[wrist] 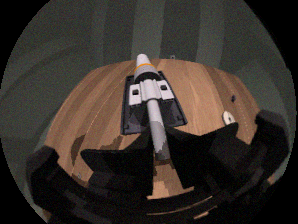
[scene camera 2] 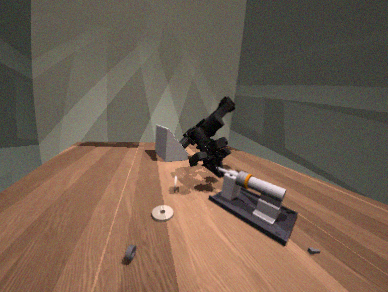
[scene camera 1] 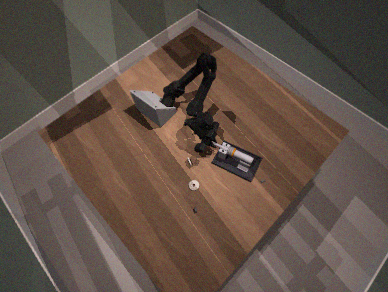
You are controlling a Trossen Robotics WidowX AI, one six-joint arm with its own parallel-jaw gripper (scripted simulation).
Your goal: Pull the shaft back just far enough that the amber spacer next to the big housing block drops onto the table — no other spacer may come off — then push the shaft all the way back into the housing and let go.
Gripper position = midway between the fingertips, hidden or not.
In view: the gripper (scene camera 2: 221, 177) and a shaft (wrist: 161, 151).
The gripper is seen too in the wrist view (wrist: 155, 127).
